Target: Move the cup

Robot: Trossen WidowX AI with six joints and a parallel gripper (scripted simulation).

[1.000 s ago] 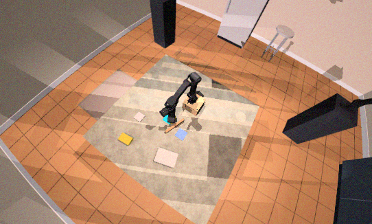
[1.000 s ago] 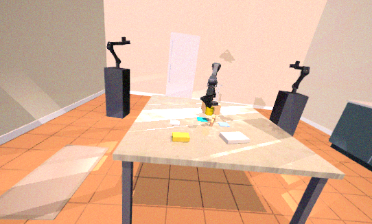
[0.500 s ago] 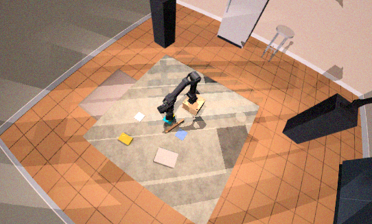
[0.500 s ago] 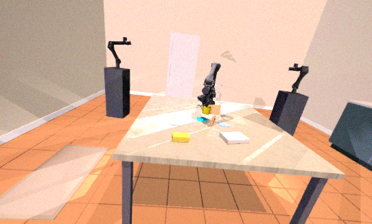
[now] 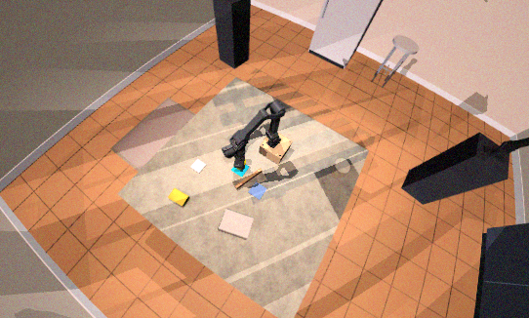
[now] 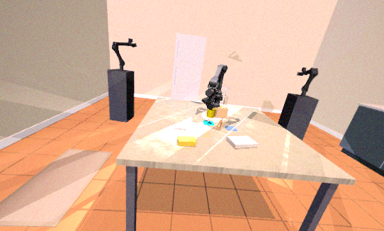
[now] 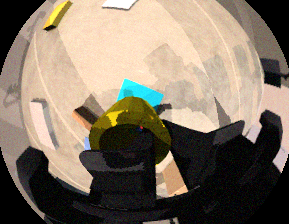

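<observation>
The cyan pad lies 10 cm below my gripper tip, 2 cm ahead of it and 1 cm to the left of it. From my gripper tip the other things lie so: yellow cup: 2 cm to the left, 2 cm ahead; brown wooden stick: 11 cm to the left, 9 cm below, 4 cm ahead; light blue pad: 20 cm to the left, 10 cm below, 6 cm ahead.
</observation>
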